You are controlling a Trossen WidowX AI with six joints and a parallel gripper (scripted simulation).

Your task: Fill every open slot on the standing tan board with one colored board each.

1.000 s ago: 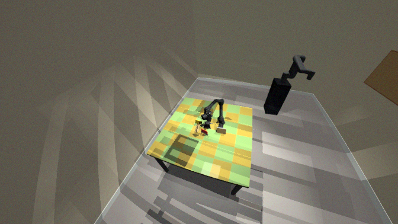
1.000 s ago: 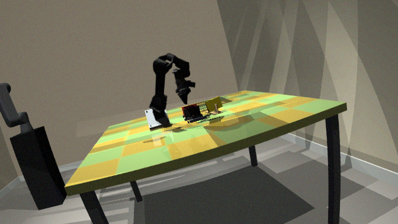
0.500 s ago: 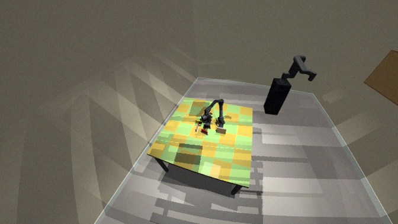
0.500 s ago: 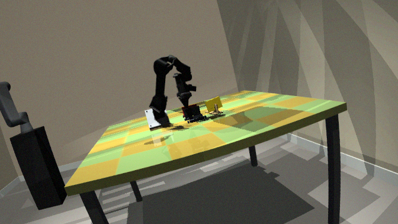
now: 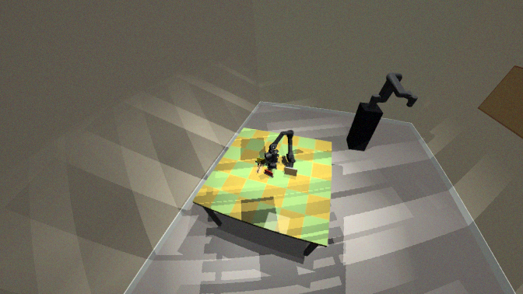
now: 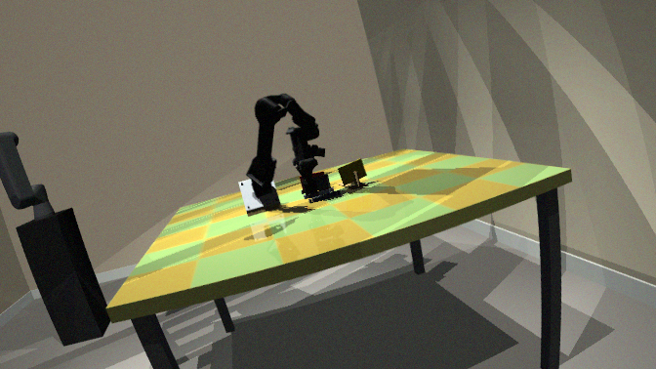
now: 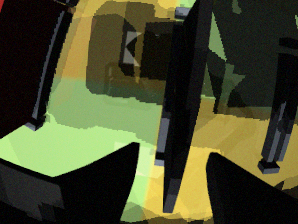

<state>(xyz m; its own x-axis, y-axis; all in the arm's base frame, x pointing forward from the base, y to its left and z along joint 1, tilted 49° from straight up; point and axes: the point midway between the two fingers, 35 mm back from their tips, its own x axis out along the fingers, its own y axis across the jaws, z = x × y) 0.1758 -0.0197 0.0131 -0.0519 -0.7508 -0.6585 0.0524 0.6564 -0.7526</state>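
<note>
Right now my gripper tip is 30 mm short of the nearly black board and 20 mm above it. The rest, counted from my gripper tip: yellow board 160 mm ahead, 40 mm to the right; red board 40 mm ahead, 110 mm to the left, 20 mm below; tan board 170 mm ahead, 10 mm to the left, 20 mm below.
</note>
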